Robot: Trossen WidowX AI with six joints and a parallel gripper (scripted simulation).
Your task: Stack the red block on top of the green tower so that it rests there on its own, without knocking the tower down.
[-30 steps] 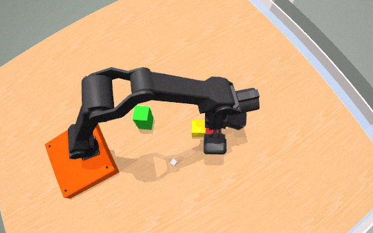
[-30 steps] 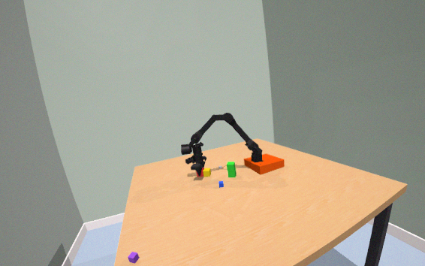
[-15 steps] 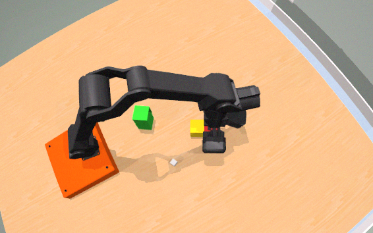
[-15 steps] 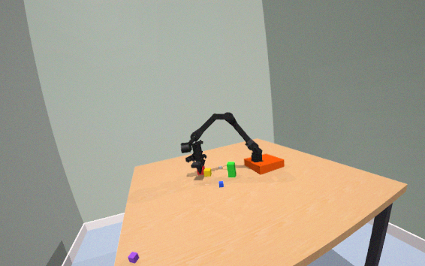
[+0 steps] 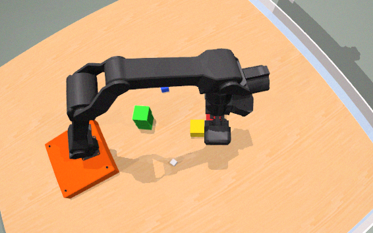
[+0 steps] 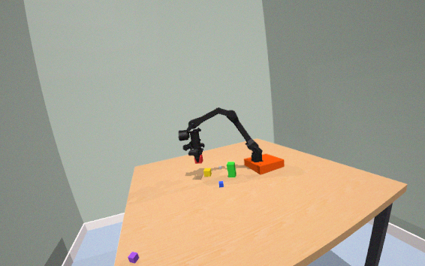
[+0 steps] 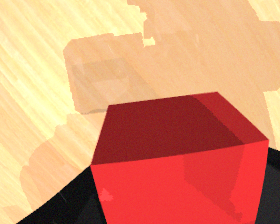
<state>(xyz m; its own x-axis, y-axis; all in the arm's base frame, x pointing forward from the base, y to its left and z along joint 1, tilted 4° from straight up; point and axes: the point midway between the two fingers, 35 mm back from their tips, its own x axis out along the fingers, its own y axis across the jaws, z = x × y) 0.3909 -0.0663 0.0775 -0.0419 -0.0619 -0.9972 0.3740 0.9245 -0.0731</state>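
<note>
The yellow block is 80 mm below my gripper tip, 50 mm behind it and 20 mm to the left of it. The rest, counted from my gripper tip: small white cube: 150 mm behind, 100 mm below, 50 mm to the right; red block: 10 mm above; blue cube: 200 mm to the left, 90 mm below, 90 mm behind.
</note>
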